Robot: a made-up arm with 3 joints.
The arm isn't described. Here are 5 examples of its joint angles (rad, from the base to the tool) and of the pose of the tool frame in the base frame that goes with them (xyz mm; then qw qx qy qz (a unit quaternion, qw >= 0)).
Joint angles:
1: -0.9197 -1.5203 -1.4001
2: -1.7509 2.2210 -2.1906
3: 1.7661 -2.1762 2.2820
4: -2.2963 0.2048 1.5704
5: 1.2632 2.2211 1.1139
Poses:
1: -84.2 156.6 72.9 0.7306 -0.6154 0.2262 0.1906
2: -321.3 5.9 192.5 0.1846 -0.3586 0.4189 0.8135
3: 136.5 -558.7 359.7 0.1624 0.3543 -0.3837 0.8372
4: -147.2 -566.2 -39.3 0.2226 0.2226 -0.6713 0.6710
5: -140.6 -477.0 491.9 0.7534 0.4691 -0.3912 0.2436
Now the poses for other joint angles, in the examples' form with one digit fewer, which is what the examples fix.
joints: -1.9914 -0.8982 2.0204
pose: 9 -583 94 0.454 0.724 -0.276 0.440
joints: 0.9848 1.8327 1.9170
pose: 56 -586 344 0.524 0.746 -0.236 0.337
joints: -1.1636 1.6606 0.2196
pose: -304 -172 -243 0.157 0.017 -0.981 0.108
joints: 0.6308 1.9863 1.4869
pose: -176 -555 385 0.573 0.527 -0.462 0.424
